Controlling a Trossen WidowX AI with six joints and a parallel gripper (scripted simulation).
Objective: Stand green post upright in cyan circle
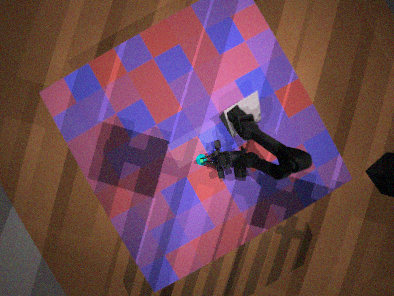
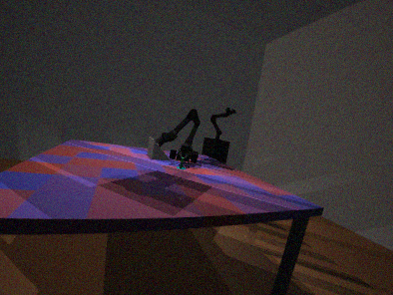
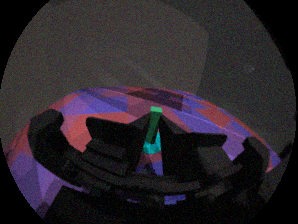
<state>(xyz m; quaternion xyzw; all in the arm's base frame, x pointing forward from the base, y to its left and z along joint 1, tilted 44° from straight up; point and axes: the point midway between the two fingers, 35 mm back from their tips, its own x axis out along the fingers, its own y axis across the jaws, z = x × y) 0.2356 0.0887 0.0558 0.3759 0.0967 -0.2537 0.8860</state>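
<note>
Now: gripper tip 2 cm above the green post.
</note>
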